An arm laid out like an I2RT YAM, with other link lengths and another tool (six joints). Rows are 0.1 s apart.
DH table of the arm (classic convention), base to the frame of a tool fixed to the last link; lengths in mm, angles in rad. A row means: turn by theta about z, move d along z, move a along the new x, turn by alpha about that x. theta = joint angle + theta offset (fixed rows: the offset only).
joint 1: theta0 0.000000  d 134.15  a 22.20  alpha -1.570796
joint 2: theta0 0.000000  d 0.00  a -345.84  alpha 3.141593
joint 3: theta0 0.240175  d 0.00  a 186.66  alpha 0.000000
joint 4: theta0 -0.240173  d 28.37  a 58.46  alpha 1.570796
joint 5: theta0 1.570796  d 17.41  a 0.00  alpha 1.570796
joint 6: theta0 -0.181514  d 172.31  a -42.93  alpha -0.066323
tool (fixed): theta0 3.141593  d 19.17  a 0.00  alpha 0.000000
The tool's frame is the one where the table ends.
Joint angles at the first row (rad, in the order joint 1, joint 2, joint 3, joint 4, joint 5, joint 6):
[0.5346, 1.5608, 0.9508, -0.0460, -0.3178, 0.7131]
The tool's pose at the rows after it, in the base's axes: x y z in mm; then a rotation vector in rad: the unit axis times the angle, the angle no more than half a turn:
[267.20 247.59 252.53 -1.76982 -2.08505 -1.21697]
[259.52 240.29 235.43 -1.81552 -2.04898 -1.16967]
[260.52 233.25 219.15 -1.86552 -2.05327 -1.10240]
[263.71 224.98 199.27 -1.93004 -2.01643 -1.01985]
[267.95 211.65 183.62 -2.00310 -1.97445 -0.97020]
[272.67 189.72 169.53 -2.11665 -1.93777 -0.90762]
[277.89 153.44 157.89 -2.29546 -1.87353 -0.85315]
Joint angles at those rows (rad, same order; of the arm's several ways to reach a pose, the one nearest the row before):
[0.5611, 1.5501, 0.8680, -0.0408, -0.3236, 0.7499]
[0.5603, 1.5470, 0.7905, 0.0041, -0.3170, 0.7830]
[0.5502, 1.5683, 0.7713, -0.0069, -0.2989, 0.7794]
[0.5258, 1.6072, 0.7433, -0.0001, -0.2989, 0.7958]
[0.4898, 1.6303, 0.7055, 0.0215, -0.2917, 0.8080]
[0.4460, 1.6361, 0.6816, 0.0024, -0.2517, 0.8152]
[0.3808, 1.6149, 0.6460, -0.0223, -0.1740, 0.8322]

